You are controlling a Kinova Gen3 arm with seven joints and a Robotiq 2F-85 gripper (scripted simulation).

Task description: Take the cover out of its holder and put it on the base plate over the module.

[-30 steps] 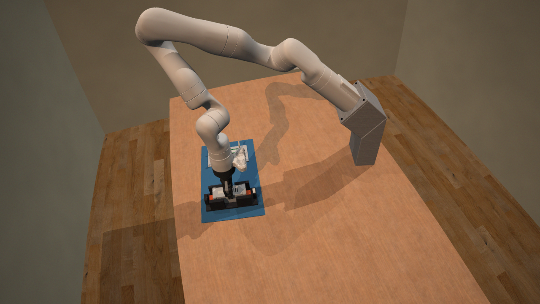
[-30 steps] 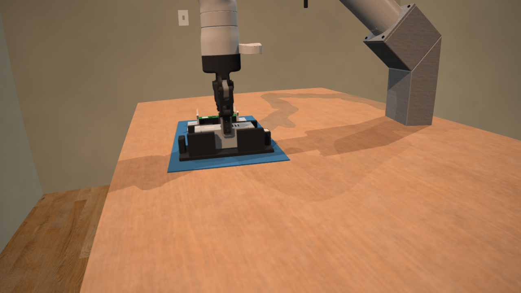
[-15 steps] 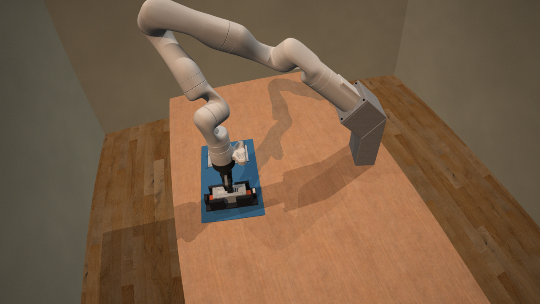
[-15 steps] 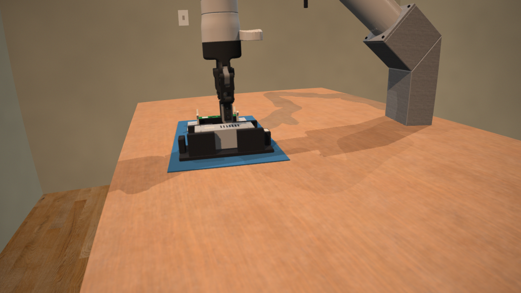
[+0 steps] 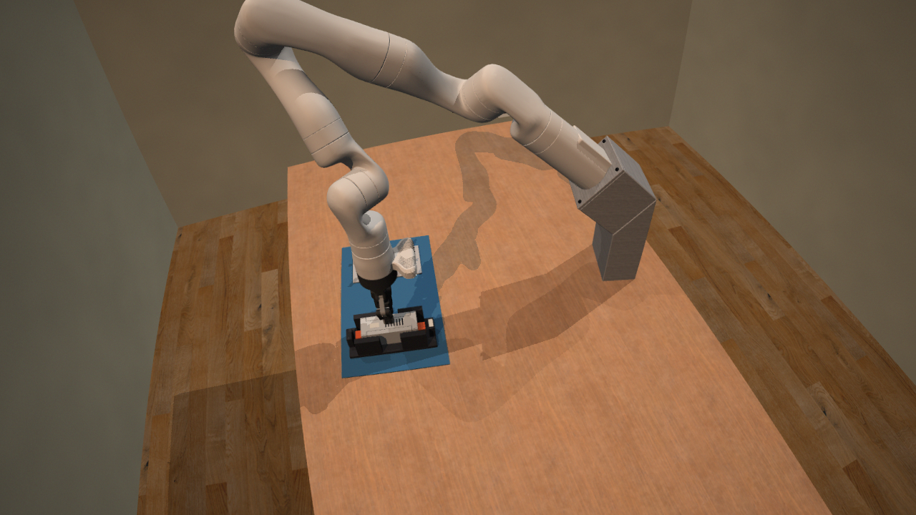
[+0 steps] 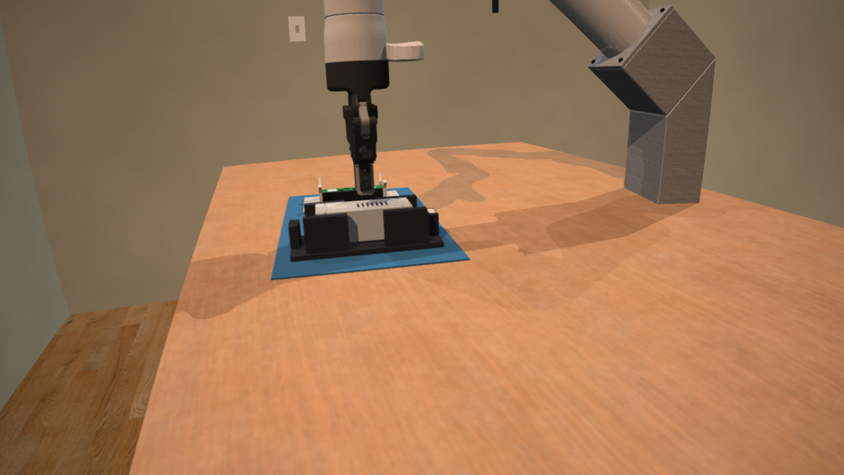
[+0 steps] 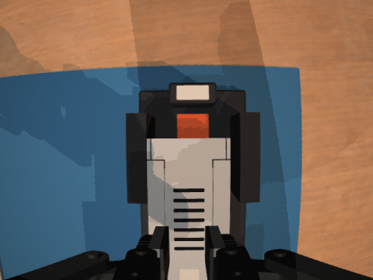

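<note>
My hand is 60 mm above the light grey cover.
</note>
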